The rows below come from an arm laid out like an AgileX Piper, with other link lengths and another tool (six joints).
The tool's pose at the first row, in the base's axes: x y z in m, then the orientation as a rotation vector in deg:
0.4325, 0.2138, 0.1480, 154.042, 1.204, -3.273
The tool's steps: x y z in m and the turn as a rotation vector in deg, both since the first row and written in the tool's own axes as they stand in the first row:
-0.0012, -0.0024, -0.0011, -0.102, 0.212, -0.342
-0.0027, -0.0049, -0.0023, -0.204, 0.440, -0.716
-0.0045, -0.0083, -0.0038, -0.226, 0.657, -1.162
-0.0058, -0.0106, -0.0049, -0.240, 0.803, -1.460
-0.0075, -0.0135, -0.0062, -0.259, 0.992, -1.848
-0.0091, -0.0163, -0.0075, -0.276, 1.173, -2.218
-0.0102, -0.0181, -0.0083, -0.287, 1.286, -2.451
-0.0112, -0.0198, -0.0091, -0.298, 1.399, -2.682
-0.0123, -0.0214, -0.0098, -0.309, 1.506, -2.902
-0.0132, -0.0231, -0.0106, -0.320, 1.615, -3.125
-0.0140, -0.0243, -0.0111, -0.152, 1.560, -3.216
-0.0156, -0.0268, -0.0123, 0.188, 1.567, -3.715
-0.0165, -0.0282, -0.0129, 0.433, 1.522, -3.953
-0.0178, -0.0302, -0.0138, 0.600, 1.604, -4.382
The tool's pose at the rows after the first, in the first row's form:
0.4313, 0.2164, 0.1480, 153.948, 1.732, -3.091
0.4298, 0.2192, 0.1480, 153.852, 2.307, -2.898
0.4279, 0.2229, 0.1480, 153.834, 2.973, -2.744
0.4266, 0.2254, 0.1480, 153.821, 3.419, -2.640
0.4249, 0.2286, 0.1480, 153.802, 3.998, -2.506
0.4233, 0.2317, 0.1480, 153.782, 4.552, -2.377
0.4222, 0.2337, 0.1480, 153.769, 4.899, -2.297
0.4212, 0.2355, 0.1480, 153.755, 5.245, -2.216
0.4201, 0.2373, 0.1480, 153.741, 5.573, -2.140
0.4191, 0.2391, 0.1480, 153.726, 5.906, -2.062
0.4183, 0.2404, 0.1480, 153.890, 6.011, -2.167
0.4167, 0.2432, 0.1480, 154.215, 6.684, -2.319
0.4158, 0.2447, 0.1480, 154.450, 6.991, -2.459
0.4145, 0.2469, 0.1480, 154.602, 7.596, -2.485

